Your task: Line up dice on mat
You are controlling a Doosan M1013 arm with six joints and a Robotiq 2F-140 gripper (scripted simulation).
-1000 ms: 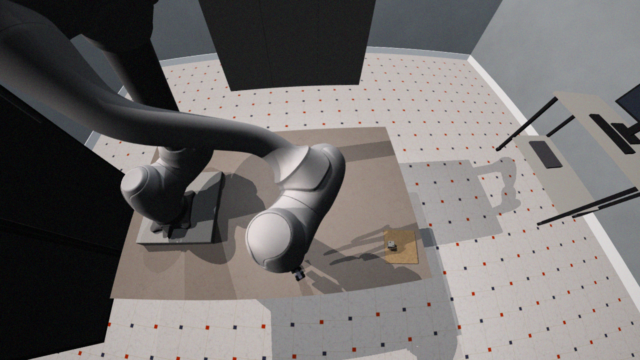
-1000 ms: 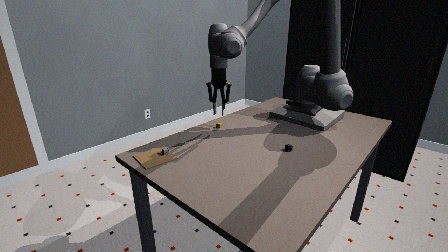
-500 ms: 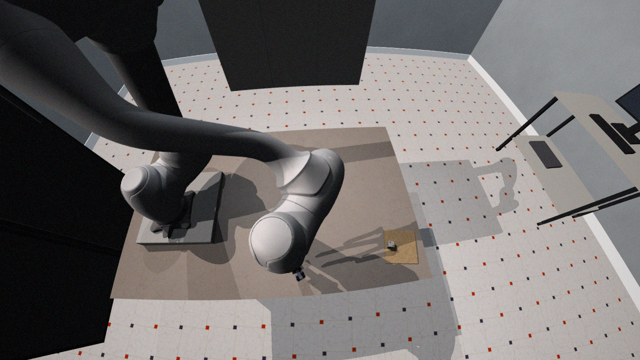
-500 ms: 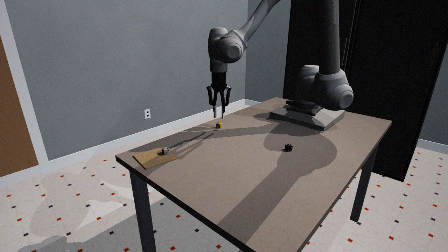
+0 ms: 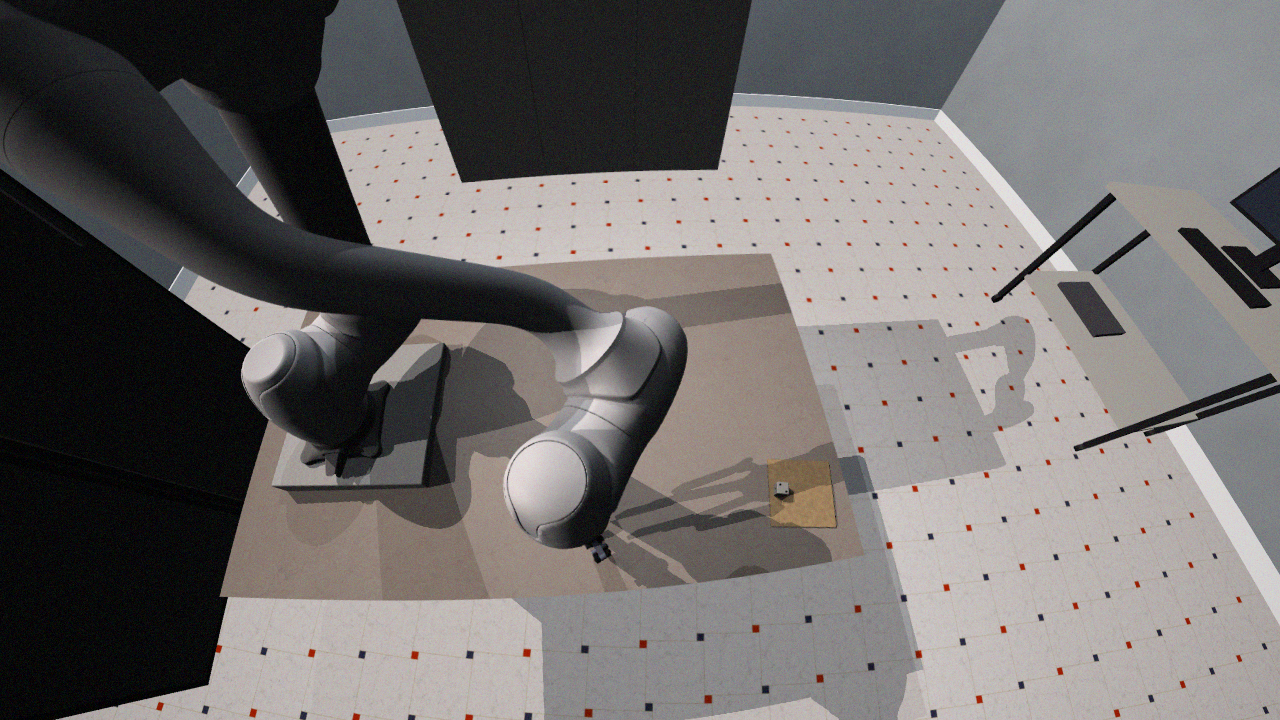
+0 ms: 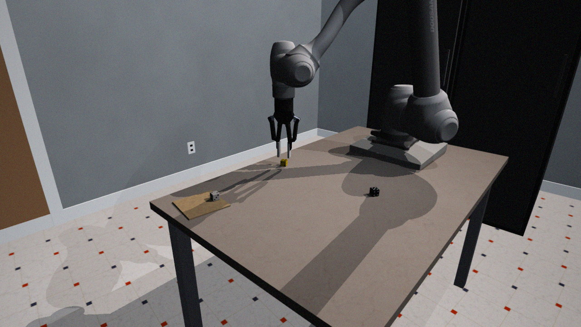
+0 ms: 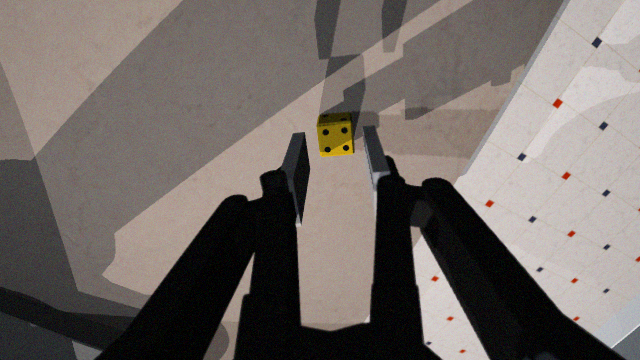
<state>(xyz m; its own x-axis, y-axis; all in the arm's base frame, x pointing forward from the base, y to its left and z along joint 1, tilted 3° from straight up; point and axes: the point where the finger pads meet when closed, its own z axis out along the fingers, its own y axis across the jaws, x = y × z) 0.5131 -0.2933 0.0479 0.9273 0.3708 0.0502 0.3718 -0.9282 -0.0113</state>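
Now: the yellow die 6 cm below my hand. The rest, counted from my hand: tan mat: 44 cm ahead, 7 cm below; then black die: 2 cm ahead, 42 cm to the left, 6 cm below; then grey die: 39 cm ahead, 1 cm to the left, 5 cm below.
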